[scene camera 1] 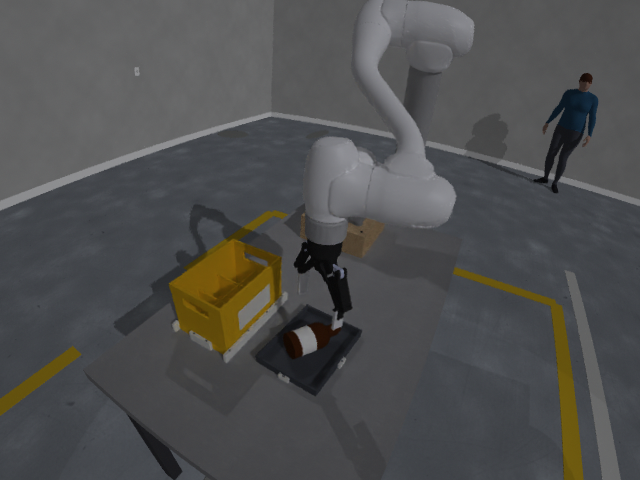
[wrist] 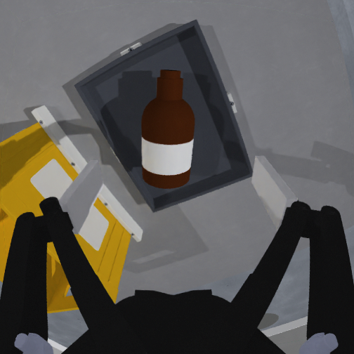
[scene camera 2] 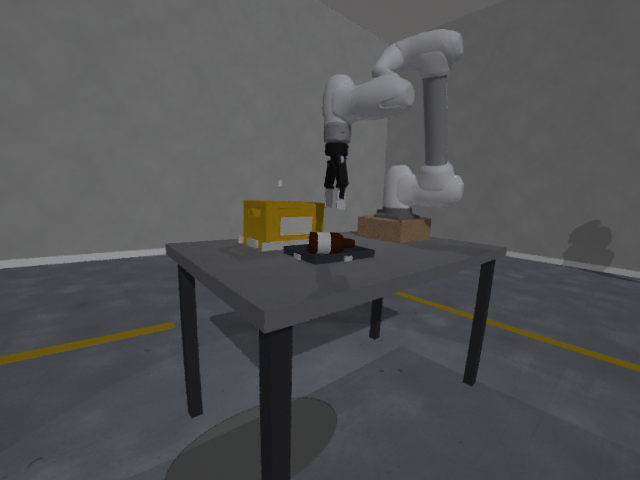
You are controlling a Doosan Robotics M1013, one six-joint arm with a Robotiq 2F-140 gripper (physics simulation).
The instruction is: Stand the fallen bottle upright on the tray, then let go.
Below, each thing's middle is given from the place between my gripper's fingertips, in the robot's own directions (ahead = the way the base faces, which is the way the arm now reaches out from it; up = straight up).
I see the brown bottle (scene camera 1: pixel 299 342) 2 cm to the right of my hand and 12 cm below it.
